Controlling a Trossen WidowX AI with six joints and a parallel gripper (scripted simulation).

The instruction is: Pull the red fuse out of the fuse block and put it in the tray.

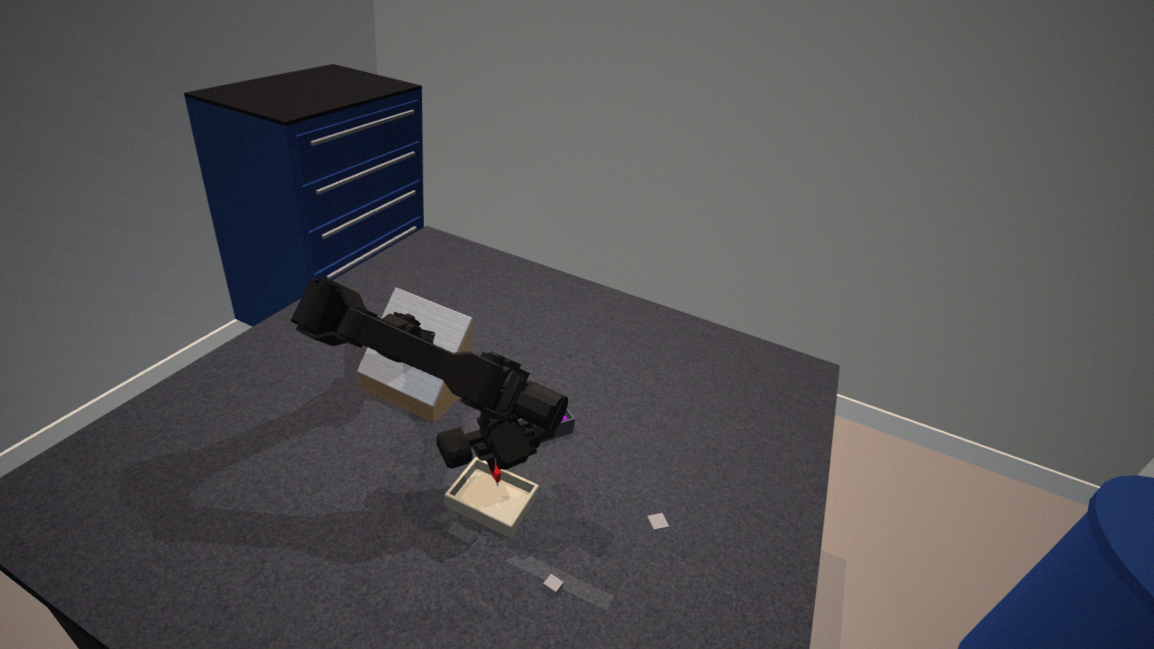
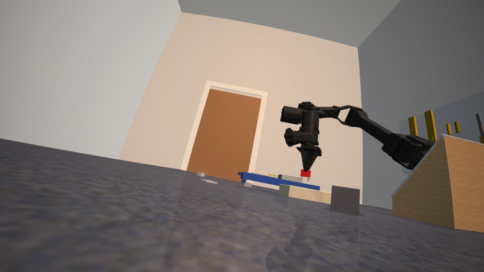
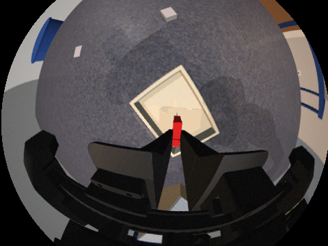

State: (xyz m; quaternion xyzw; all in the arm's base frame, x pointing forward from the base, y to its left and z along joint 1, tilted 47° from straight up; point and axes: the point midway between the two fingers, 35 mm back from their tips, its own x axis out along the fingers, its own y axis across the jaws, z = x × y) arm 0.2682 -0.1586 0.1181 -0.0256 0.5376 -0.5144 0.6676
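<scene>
The red fuse is 10 mm below my gripper tip. The rest, counted from my gripper tip: beige tray: 80 mm below.
</scene>
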